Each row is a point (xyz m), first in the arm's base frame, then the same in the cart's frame.
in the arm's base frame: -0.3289 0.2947 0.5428
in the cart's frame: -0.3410 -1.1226 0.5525
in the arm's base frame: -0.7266 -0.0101 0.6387
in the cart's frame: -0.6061 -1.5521 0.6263
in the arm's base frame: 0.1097 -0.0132 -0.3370
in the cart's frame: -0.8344 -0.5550 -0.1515
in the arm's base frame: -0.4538 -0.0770 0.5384
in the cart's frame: -0.5421 -1.4076 0.3734
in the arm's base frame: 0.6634 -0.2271 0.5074
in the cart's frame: 0.0413 -0.9818 -0.4926
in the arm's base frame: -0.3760 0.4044 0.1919
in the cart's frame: -0.5904 -0.8504 0.5855
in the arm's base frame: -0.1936 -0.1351 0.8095
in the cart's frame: -0.2089 -1.5012 0.2158
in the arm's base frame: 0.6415 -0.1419 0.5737
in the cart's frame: 0.1058 -0.9808 -0.4033
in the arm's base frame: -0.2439 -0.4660 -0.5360
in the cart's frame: -1.3404 -0.8684 -0.2759
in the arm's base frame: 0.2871 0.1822 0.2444
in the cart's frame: -0.2365 -0.7261 -0.0070
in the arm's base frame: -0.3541 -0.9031 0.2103
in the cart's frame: -1.0017 -1.6685 -0.3482
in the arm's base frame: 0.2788 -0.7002 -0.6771
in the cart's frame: -1.2156 -0.6904 -0.8243
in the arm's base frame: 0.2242 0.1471 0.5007
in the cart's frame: -0.0964 -0.9403 0.0662
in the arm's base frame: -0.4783 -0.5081 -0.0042
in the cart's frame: -1.1005 -1.3401 -0.0322
